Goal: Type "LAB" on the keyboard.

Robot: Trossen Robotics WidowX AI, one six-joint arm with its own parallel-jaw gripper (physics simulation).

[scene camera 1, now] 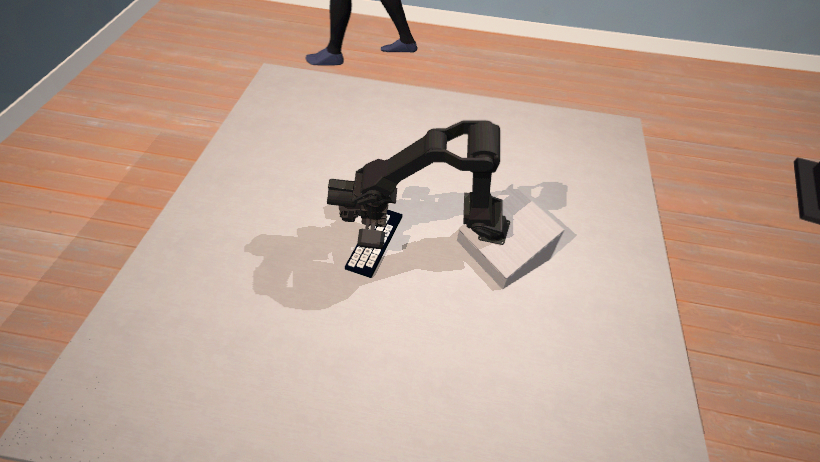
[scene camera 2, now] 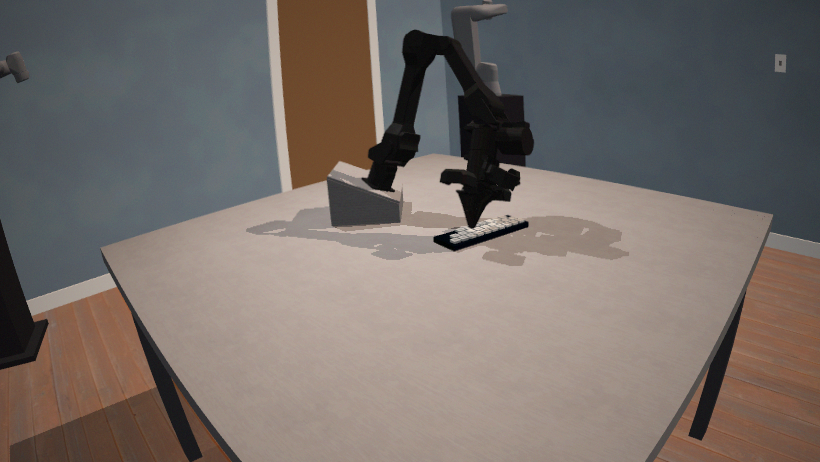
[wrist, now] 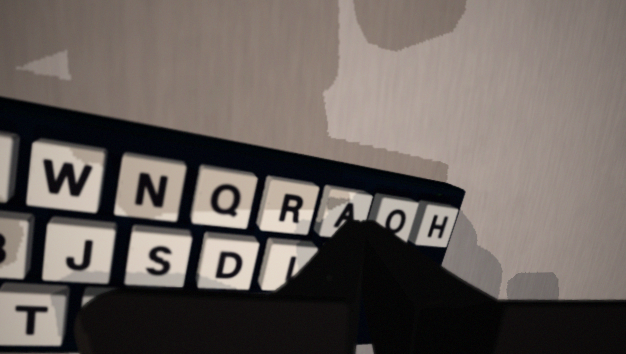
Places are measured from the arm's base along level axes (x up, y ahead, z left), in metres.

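Pixels of known places: gripper, fingertip midpoint: (scene camera 1: 375, 218) (scene camera 2: 471, 228) (wrist: 359, 234); arm's base, link origin: (scene camera 1: 494, 230) (scene camera 2: 377, 185).
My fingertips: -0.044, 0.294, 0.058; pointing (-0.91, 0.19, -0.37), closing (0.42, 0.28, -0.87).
Observation:
For each thing: its middle in the pictures, then the offset to it from my fingertips, as dx, dy, dz. "*": a spot on its surface instead. Level surfaces: height alone.
- dark keyboard, body centre: (wrist: 175, 249) (scene camera 2: 483, 230) (scene camera 1: 374, 239) -0.022, -0.021, +0.047
- O key, body centre: (wrist: 391, 219) -0.016, +0.003, -0.022
- B key, surface spot: (wrist: 14, 250) * -0.013, -0.024, +0.087
- large table, surface height: dx -0.031
The dark keyboard (scene camera 1: 395, 217) (scene camera 2: 444, 241) (wrist: 200, 149) lies flat with white letter keys. My gripper (scene camera 1: 371, 243) (scene camera 2: 472, 224) (wrist: 359, 234) is shut with nothing between its fingers and points down over the keyboard. In the wrist view, its tip overlaps the lower right of the A key (wrist: 345, 212), beside the O key (wrist: 394, 220). I cannot tell whether the tip touches or presses a key. The B key (wrist: 14, 250) is cut off at the left edge. The L key does not show in the wrist view; the fingers hide part of the lower rows.
The arm's base stands on a pale wedge block (scene camera 1: 530, 235) (scene camera 2: 364, 200) on the large table (scene camera 1: 401, 367) (scene camera 2: 401, 332). Beyond the table in scene camera 1, a person's legs (scene camera 1: 339, 28) show. A grey arm on a dark stand (scene camera 2: 519, 114) is behind the table in scene camera 2.

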